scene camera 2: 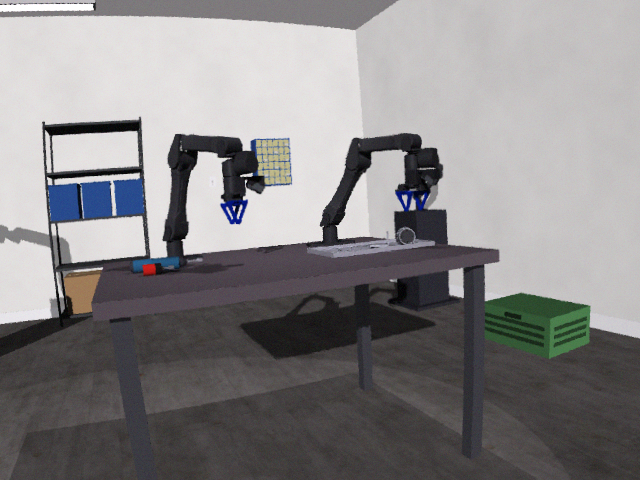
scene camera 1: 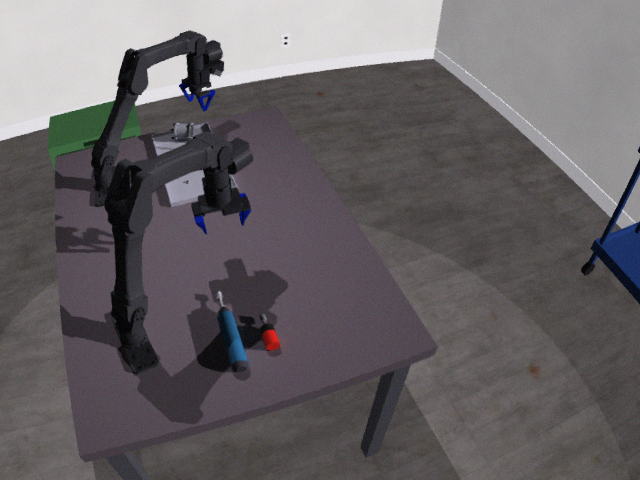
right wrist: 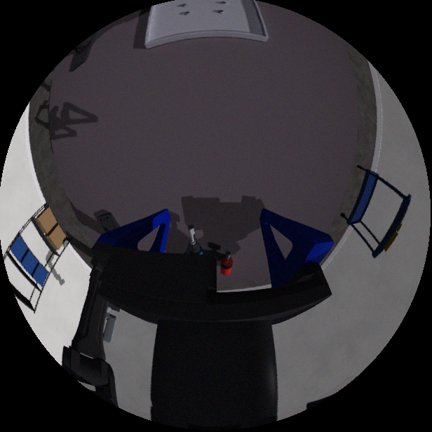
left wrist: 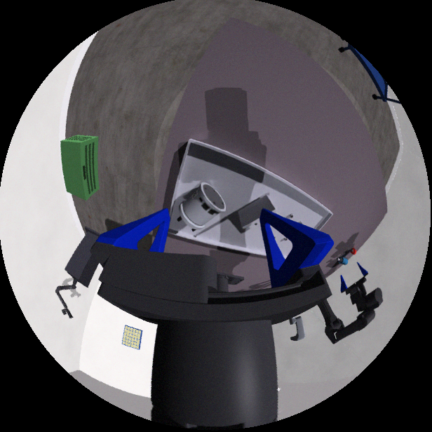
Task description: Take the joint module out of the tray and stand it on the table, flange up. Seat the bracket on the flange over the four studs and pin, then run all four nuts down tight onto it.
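The grey cylindrical joint module (scene camera 1: 181, 131) (scene camera 2: 406, 236) (left wrist: 195, 211) lies on its side at one end of the pale tray (scene camera 1: 178, 197) (scene camera 2: 356, 251) (left wrist: 235, 184) (right wrist: 207, 35). The angled grey bracket (left wrist: 254, 213) lies beside it in the tray; my right arm hides it in scene camera 1. Several small nuts, one here (left wrist: 290, 216) and another here (right wrist: 218, 11), stand at the tray's other end. My left gripper (scene camera 1: 197, 103) (scene camera 2: 413, 208) (left wrist: 214, 213) is open and empty above the tray. My right gripper (scene camera 1: 224, 227) (scene camera 2: 234, 222) (right wrist: 214, 213) is open and empty, high above the table. The studs and pin cannot be made out.
A blue-handled driver (scene camera 1: 231, 335) (scene camera 2: 155, 264) and a short red-handled driver (scene camera 1: 270, 338) (scene camera 2: 149, 269) (right wrist: 226, 266) lie on the table (scene camera 1: 320, 289) near the right arm's base. A green crate (scene camera 2: 522, 315) (left wrist: 80, 167) and a blue cart (scene camera 1: 622, 253) stand on the floor.
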